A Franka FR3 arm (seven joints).
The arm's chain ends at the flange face. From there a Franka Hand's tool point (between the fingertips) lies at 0.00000 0.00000 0.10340 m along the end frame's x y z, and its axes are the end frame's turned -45 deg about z.
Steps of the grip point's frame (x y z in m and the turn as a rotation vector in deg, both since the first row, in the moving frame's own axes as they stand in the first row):
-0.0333 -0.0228 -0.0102 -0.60 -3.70 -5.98
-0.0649 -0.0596 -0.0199 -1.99 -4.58 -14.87
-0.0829 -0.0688 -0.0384 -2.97 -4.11 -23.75
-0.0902 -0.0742 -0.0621 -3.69 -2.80 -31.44
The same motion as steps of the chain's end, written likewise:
-0.0360 0.0017 -0.0100 -3.04 -2.19 -5.98
-0.0859 -0.0050 -0.0195 -4.65 -1.83 -14.87
-0.1077 0.0009 -0.0380 -5.01 -0.81 -23.75
-0.1195 0.0038 -0.0618 -4.59 0.63 -31.44

